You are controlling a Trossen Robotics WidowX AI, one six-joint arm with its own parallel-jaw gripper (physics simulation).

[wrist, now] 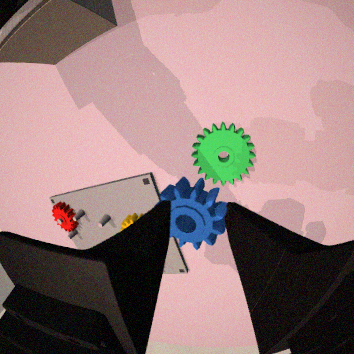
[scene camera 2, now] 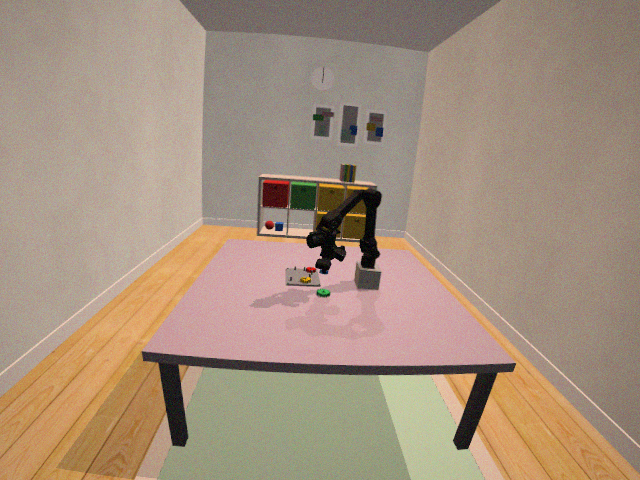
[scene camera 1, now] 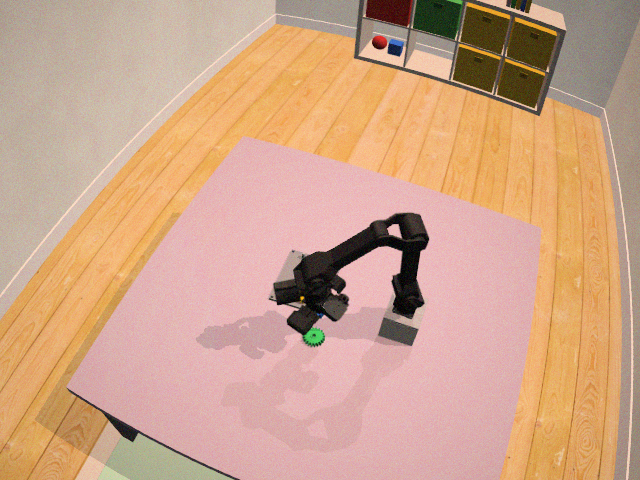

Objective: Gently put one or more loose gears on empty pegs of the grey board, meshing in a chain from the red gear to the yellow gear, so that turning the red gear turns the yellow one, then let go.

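Frame: origin at the arm's base, x back, y left, z down, level; millimetres.
Seen in the pictures: gripper, fingertip midpoint: (wrist: 198, 208) (scene camera 2: 325, 271) (scene camera 1: 317, 314); arm's base at its link origin: (scene camera 2: 367, 265) (scene camera 1: 405, 306).
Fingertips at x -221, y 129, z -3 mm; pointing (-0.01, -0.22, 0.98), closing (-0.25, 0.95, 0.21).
Pixels of each thing's top centre, then the offset from my fingertips to it. Level surfaces: height alone.
- blue gear at its top centre: (wrist: 186, 226) (scene camera 1: 316, 310) dx -5, dy -6, dz -8 mm
- grey board at its top centre: (wrist: 102, 245) (scene camera 1: 306, 276) (scene camera 2: 303, 272) dx -104, dy -166, dz +78 mm
- red gear at its top centre: (wrist: 60, 219) (scene camera 2: 311, 268) dx -63, dy -245, dz +83 mm
- yellow gear at its top centre: (wrist: 136, 236) (scene camera 1: 303, 293) (scene camera 2: 305, 278) dx -87, dy -103, dz +83 mm
- loose green gear at its top centre: (wrist: 223, 156) (scene camera 1: 313, 335) (scene camera 2: 323, 291) dx +1, dy +16, dz +91 mm
- pink table at its surface level: dz +109 mm
My gripper (wrist: 198, 208) (scene camera 1: 320, 318) (scene camera 2: 331, 262) is shut on a blue gear (wrist: 192, 217) (scene camera 1: 320, 314) (scene camera 2: 324, 271) and holds it above the table beside the grey board. The grey board (wrist: 127, 192) (scene camera 1: 287, 267) (scene camera 2: 292, 282) lies on the table, with bare pegs showing. The red gear (wrist: 65, 217) (scene camera 2: 310, 269) and the yellow gear (wrist: 131, 221) (scene camera 2: 305, 280) (scene camera 1: 302, 298) sit on it; the left finger partly covers the yellow one in the wrist view. In scene camera 1 the arm hides the red gear. A loose green gear (wrist: 223, 154) (scene camera 1: 313, 337) (scene camera 2: 323, 292) lies flat on the table.
The arm's grey base block (scene camera 1: 398, 328) (scene camera 2: 367, 276) stands right of the board on the pink table (scene camera 1: 439, 387) (scene camera 2: 232, 335). A shelf unit (scene camera 1: 552, 69) (scene camera 2: 258, 206) with coloured boxes stands on the floor behind the table.
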